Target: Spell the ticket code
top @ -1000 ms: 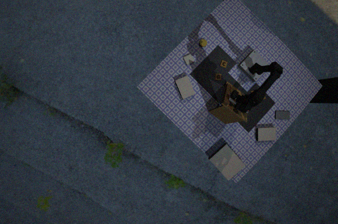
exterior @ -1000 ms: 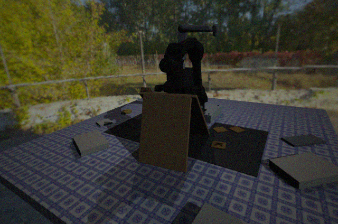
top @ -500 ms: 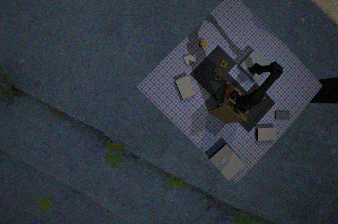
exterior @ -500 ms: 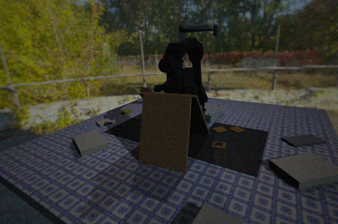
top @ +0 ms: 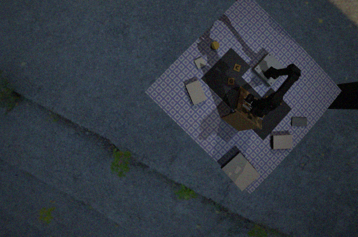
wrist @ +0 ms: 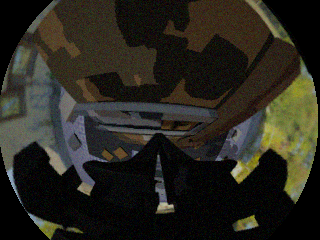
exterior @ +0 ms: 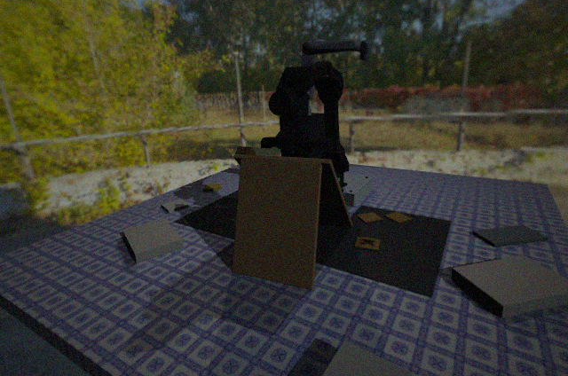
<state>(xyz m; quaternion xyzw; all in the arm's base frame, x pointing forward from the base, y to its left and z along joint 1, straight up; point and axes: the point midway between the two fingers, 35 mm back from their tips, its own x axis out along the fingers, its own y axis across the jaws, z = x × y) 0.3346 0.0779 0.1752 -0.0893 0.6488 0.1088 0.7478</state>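
Right now my gripper tip is 30 mm to the left of the letter tile marked f, 20 mm short of it and 20 mm above it. From my gripper tip the other things lie so: letter tile marked g (230 mm to the right, 180 mm below, 50 mm behind); then brown letter board (90 mm below, 30 mm ahead, 20 mm to the left); then dark mat (180 mm below, 140 mm behind, 60 mm to the right).
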